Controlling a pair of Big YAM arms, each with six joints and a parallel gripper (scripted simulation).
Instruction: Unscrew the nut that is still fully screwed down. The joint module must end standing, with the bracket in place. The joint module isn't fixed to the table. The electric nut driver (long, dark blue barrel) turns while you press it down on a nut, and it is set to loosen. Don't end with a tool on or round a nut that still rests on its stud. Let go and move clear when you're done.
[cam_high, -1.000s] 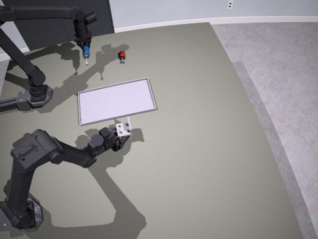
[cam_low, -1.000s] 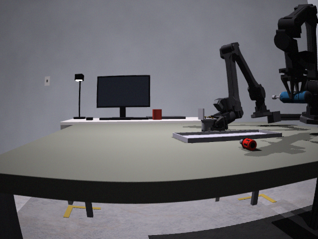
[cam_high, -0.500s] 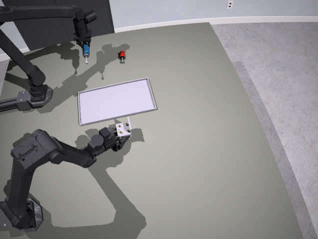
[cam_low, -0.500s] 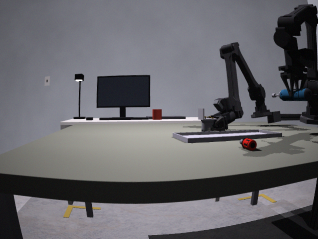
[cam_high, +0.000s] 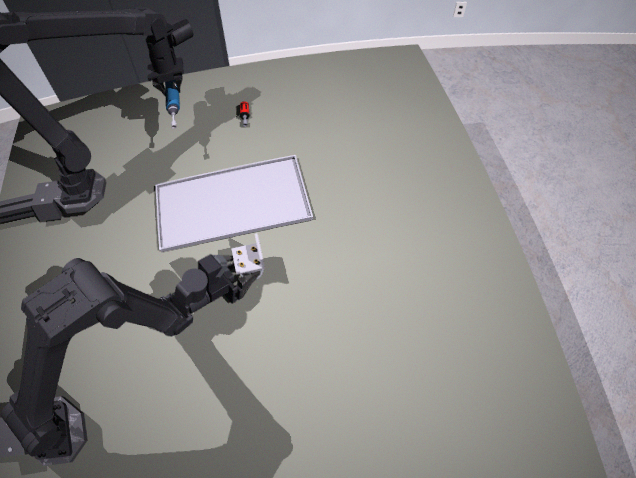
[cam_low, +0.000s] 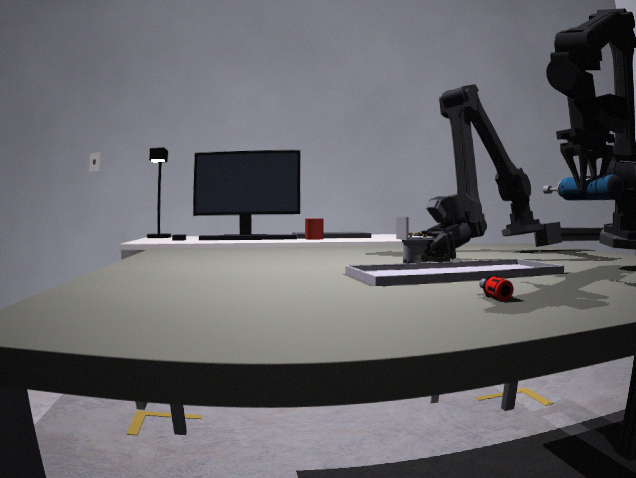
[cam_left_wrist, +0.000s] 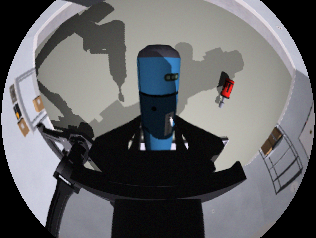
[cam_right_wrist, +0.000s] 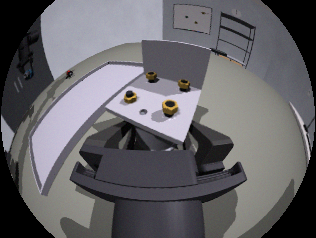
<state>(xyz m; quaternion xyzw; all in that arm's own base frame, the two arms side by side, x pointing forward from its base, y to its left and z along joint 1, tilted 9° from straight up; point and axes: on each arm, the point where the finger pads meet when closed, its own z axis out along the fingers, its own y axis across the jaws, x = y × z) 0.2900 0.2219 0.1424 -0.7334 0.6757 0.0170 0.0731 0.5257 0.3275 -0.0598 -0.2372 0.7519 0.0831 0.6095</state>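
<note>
Now: the bracket 5 cm above my right hand. From my right hand the other things lie so: socket tip (18 cm behind, 39 cm to the left, 14 cm above); then short red-handled tool (1 cm ahead, 54 cm to the left, 1 cm below); then shallow white tray (5 cm behind, 21 cm to the left, 2 cm below).
</note>
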